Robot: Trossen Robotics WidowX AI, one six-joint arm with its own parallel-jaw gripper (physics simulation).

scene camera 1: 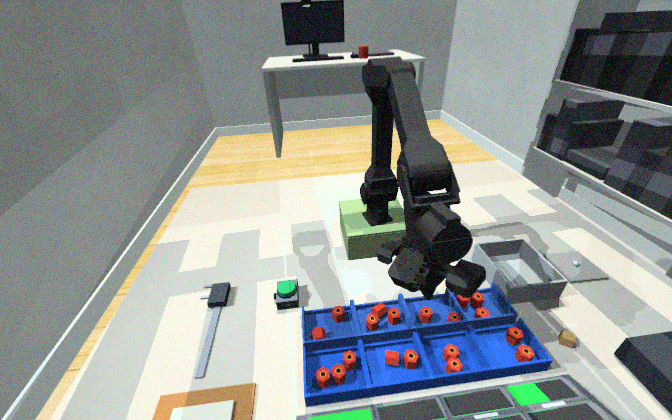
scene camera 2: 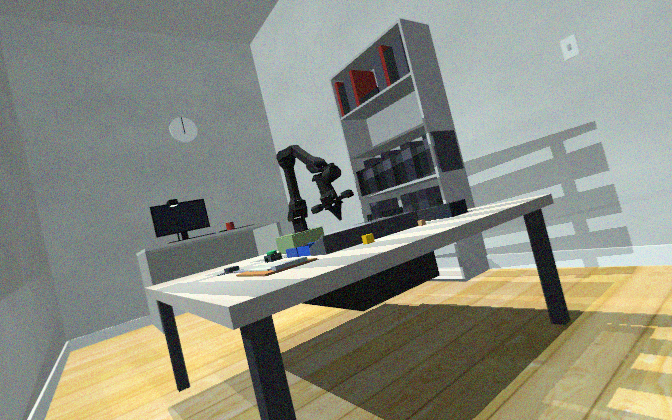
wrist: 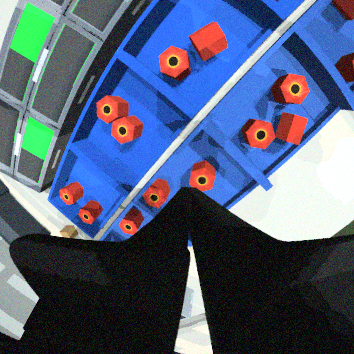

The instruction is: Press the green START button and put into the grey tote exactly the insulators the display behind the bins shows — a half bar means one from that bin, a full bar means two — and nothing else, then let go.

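Frame: origin at the arm's base, x ahead, y left, z up, level; metres.
Seen in the pictures: gripper, fingertip midpoint: (scene camera 1: 428, 298) (scene camera 2: 340, 220) (wrist: 187, 194); arm's base, origin of the base link: (scene camera 1: 377, 217) (scene camera 2: 301, 231).
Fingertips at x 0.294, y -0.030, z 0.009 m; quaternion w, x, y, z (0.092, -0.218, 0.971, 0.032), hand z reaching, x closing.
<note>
Offsets run from my fingertips to a thing's top centre. "spot": to the spot under its first point.
My gripper (scene camera 1: 428, 294) (scene camera 2: 340, 218) (wrist: 187, 194) is shut and empty above the blue bins (scene camera 1: 380, 388) (scene camera 2: 298, 251). In the wrist view its tips overlap the lower edge of a red hexagonal insulator {dz -0.062, dx -0.015, dy +0.014 m} (wrist: 202, 176) in a back-row bin; another insulator {dz -0.062, dx +0.016, dy +0.059 m} (scene camera 1: 454, 317) (wrist: 155, 194) lies in that bin. Several other insulators stand or lie in the bins. The grey tote {dz -0.038, dx -0.050, dy +0.278 m} (scene camera 1: 537, 294) is right of the bins; no insulator shows inside it. The START button {dz -0.052, dx -0.178, dy -0.249 m} (scene camera 1: 286, 288) (scene camera 2: 271, 253) has a green cap. The display (scene camera 1: 410, 412) (wrist: 70, 75) shows green half bars; its near part is cut off.
A caliper {dz -0.073, dx -0.166, dy -0.431 m} (scene camera 1: 218, 295) and an orange-edged board {spot: dz -0.087, dx +0.023, dy -0.360 m} (scene camera 1: 245, 400) lie at the left. A tan block {dz -0.072, dx +0.120, dy +0.241 m} (scene camera 1: 567, 338) (scene camera 2: 421, 222) (wrist: 68, 231) lies right of the bins, near a dark box {spot: dz -0.041, dx +0.210, dy +0.292 m} (scene camera 1: 650, 360). A yellow block {dz -0.065, dx +0.261, dy -0.180 m} (scene camera 2: 367, 238) is on the table. The arm stands on a green base (scene camera 1: 372, 242).
</note>
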